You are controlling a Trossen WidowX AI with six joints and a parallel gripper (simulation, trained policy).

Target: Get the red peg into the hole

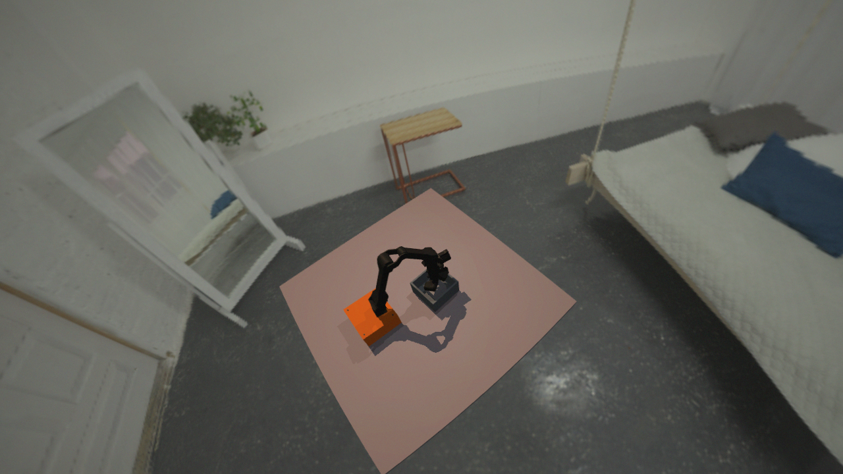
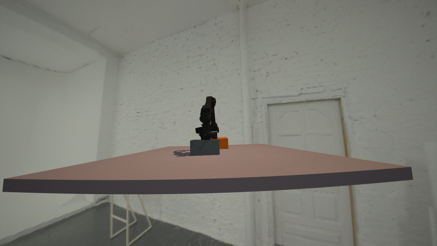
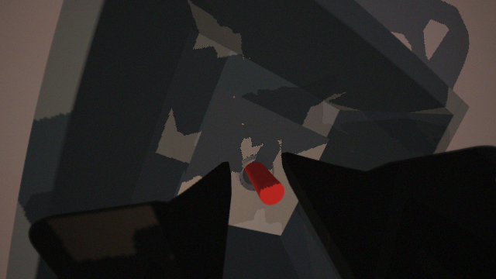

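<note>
Now: the red peg 1 cm behind my gripper tip, 1 cm to the left of it and 1 cm below it. From my gripper tip the other things lie so: grey plate (1 cm behind, 1 cm to the left, 2 cm below); dark grey box (1 cm behind, 1 cm to the left, 3 cm below).
</note>
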